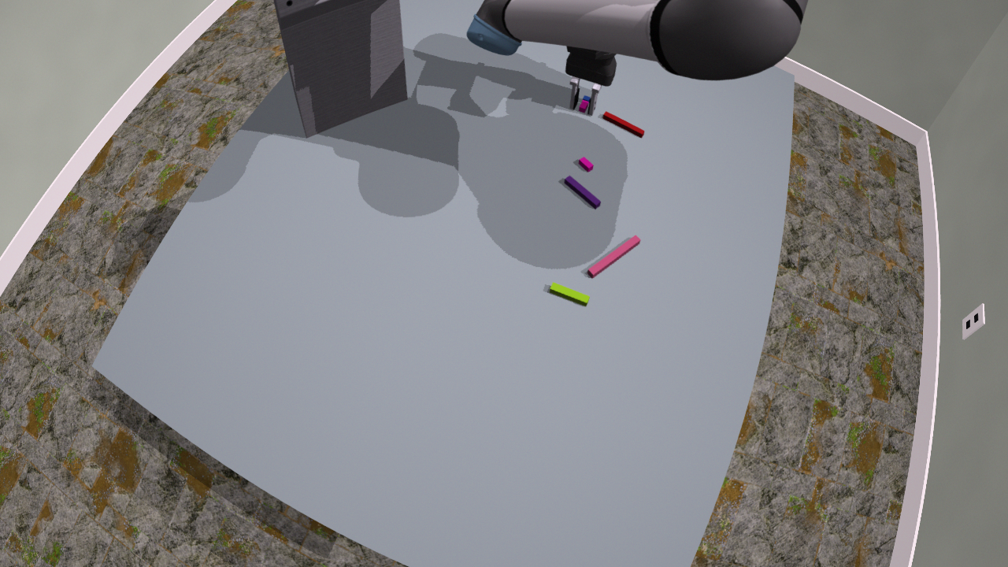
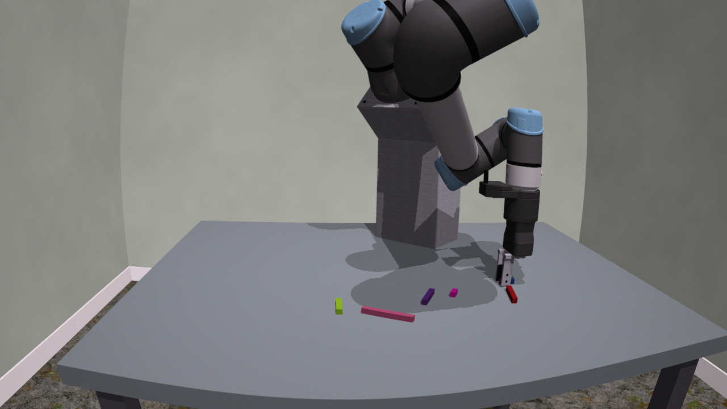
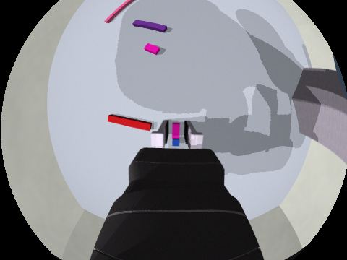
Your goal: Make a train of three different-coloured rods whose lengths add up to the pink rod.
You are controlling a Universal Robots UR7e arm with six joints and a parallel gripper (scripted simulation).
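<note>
The small blue rod lies 2 cm to the left of my hand and 2 cm below it. The rest, counted from my hand: purple rod (3 cm ahead, 17 cm to the right, 2 cm below); then red rod (7 cm ahead, 2 cm to the right, 2 cm below); then pink rod (9 cm ahead, 26 cm to the right, 2 cm below).
</note>
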